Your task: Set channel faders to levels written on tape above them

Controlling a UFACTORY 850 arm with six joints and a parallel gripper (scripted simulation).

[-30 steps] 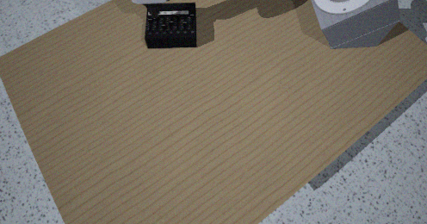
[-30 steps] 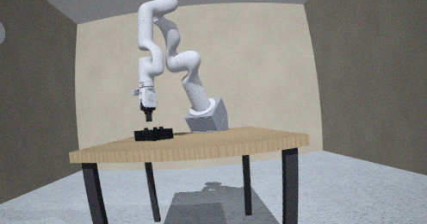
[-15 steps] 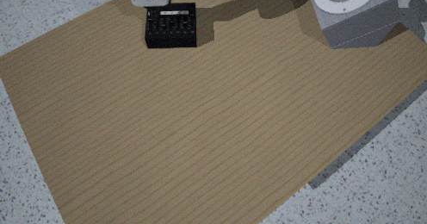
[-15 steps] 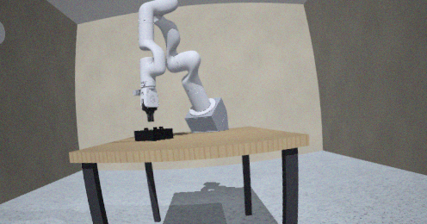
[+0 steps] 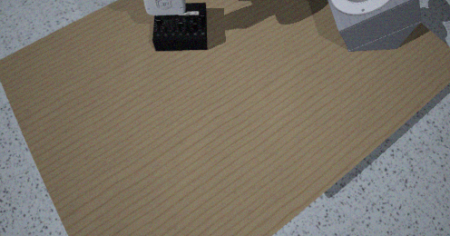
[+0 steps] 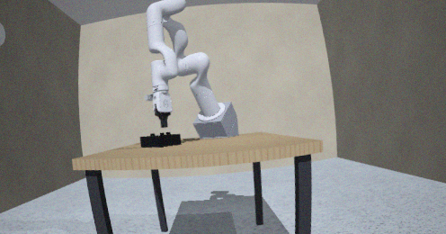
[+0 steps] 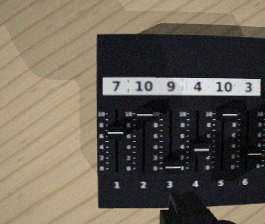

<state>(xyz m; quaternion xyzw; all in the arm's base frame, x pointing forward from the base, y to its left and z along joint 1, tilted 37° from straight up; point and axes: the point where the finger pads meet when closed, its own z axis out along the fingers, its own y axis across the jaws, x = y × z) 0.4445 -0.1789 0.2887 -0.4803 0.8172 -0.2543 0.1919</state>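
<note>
Now: the fader 3 5 cm below my hand, 2 cm to the right of it and 1 cm behind it. From my hand the other things lie so: fader 1: 7 cm to the right, 5 cm below, 1 cm ahead; then fader 2: 6 cm to the right, 5 cm below, 2 cm behind; then fader 4: 5 cm below, 4 cm behind, 2 cm to the right.
</note>
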